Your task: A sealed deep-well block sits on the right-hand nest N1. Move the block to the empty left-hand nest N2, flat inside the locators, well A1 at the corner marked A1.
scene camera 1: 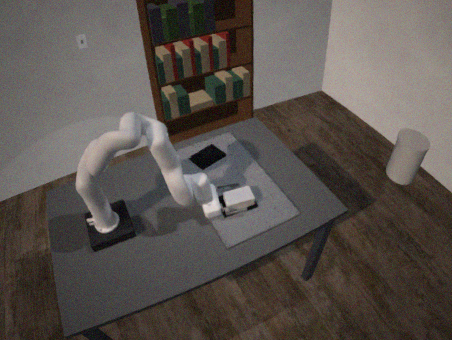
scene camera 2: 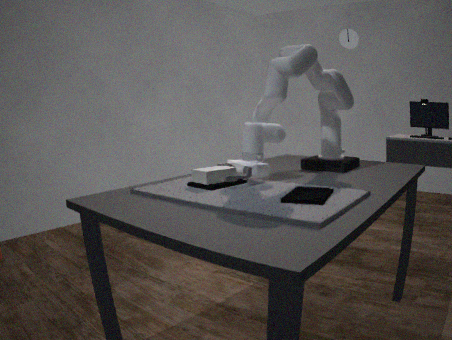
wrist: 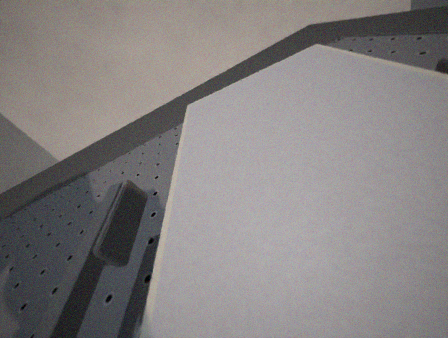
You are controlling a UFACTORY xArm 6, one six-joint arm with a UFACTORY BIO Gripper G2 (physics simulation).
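Places are measured from the arm's base along level axes (x ahead, y left, z up), in centimetres.
Where they show: hand, tool point: (scene camera 1: 238, 196) (scene camera 2: 216, 175) (wrist: 264, 174); arm's base, link origin: (scene camera 1: 107, 222) (scene camera 2: 331, 158).
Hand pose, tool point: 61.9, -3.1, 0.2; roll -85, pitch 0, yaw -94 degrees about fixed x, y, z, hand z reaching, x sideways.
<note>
Things, the pixels of their top centre, and the offset from my tool point, as dx, dy, dz. Level surfaces: height alone.
- sealed deep-well block, top centre: (wrist: 276, 116) (scene camera 2: 214, 168) (scene camera 1: 238, 195) -0.1, -1.1, +2.4
- empty nest N2, top centre: (scene camera 2: 309, 191) (scene camera 1: 207, 155) -6.1, +34.5, -1.7
- light perforated board, surface height: dz -3.2
- grey table, surface height: dz -4.5
The sealed deep-well block (scene camera 1: 240, 197) (scene camera 2: 212, 175) (wrist: 310, 200), a white box, sits on the black nest N1 (scene camera 1: 252, 205) (scene camera 2: 200, 186). Its corner A1 cannot be made out. The empty nest N2 (scene camera 1: 207, 156) (scene camera 2: 307, 195) is a flat black rectangle at the other end of the pegboard. My gripper (scene camera 1: 237, 198) (scene camera 2: 231, 173) (wrist: 282, 145) is open, low at the block, with the fingers on either side of it. In the wrist view, the left finger stands clear of the block's side, and a small part of the right finger shows past the block's far right edge.
The light perforated board (scene camera 1: 272, 213) (scene camera 2: 345, 200) carries both nests and lies on the grey table (scene camera 1: 150, 275) (scene camera 2: 270, 240). The arm's black base (scene camera 1: 114, 239) (scene camera 2: 310, 164) stands behind the board. A bookshelf (scene camera 1: 145, 50) stands beyond the table, and a pale cylinder (scene camera 1: 407, 156) stands on the floor.
</note>
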